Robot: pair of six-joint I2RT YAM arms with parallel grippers.
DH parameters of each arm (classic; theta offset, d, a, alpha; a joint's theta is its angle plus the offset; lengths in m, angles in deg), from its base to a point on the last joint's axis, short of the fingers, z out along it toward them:
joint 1: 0 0.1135 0.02 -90
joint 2: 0 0 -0.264 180
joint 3: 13.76 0 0.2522 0
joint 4: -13.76 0 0.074 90
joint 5: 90 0 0 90
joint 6: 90 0.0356 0 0
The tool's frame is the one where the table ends.
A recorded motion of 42 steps. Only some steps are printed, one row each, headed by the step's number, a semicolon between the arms.
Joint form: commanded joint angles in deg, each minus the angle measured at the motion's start. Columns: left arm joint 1, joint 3, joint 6, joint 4, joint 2, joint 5; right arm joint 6, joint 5, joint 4, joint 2, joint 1, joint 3.
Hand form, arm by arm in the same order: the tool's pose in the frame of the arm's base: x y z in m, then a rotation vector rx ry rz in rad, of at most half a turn. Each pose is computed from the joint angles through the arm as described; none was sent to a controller.
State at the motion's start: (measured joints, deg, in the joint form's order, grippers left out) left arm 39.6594 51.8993 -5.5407 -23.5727 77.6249 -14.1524; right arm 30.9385 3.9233 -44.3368 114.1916 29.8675 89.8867
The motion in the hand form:
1: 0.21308 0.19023 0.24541 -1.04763 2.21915 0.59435; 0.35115 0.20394 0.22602 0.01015 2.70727 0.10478
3: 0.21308 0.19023 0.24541 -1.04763 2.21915 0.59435; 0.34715 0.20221 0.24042 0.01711 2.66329 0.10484
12: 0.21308 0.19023 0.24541 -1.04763 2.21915 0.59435; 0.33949 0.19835 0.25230 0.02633 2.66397 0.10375
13: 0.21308 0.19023 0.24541 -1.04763 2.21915 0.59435; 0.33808 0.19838 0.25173 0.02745 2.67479 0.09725
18: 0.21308 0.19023 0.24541 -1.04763 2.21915 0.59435; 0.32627 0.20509 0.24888 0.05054 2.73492 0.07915
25: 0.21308 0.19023 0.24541 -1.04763 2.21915 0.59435; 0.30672 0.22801 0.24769 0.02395 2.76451 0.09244
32: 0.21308 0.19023 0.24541 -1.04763 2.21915 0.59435; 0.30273 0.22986 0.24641 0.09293 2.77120 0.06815
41: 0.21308 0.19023 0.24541 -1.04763 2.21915 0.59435; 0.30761 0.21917 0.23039 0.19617 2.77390 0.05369
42: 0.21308 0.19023 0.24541 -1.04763 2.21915 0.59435; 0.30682 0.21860 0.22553 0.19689 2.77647 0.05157
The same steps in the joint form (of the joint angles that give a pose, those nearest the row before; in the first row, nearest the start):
1: 0.24 1.75 0.74 0.04 0.28 -0.92; -1.44 4.90 -0.33 -3.69 1.05 -1.07
3: 0.24 1.75 0.74 0.04 0.28 -0.92; -1.42 6.21 -0.24 -5.82 1.25 -1.07
12: 0.24 1.75 0.74 0.04 0.28 -0.92; -0.94 6.36 -2.43 -7.89 1.35 -1.07
13: 0.24 1.75 0.74 0.04 0.28 -0.92; -0.72 6.36 -3.13 -7.89 1.47 -1.07
18: 0.24 1.75 0.74 0.04 0.28 -0.92; 2.36 6.16 -6.91 -7.89 3.21 -1.07
25: 0.24 1.75 0.74 0.04 0.28 -0.92; 5.88 6.16 -8.70 -7.89 7.69 -1.07
32: 0.24 1.75 0.74 0.04 0.28 -0.92; 9.35 7.37 -9.92 -7.80 8.39 -1.09
41: 0.24 1.75 0.74 0.04 0.28 -0.92; 11.93 7.67 -7.21 -7.67 6.69 -4.48
42: 0.24 1.75 0.74 0.04 0.28 -0.92; 11.98 7.65 -6.29 -7.67 6.69 -5.57

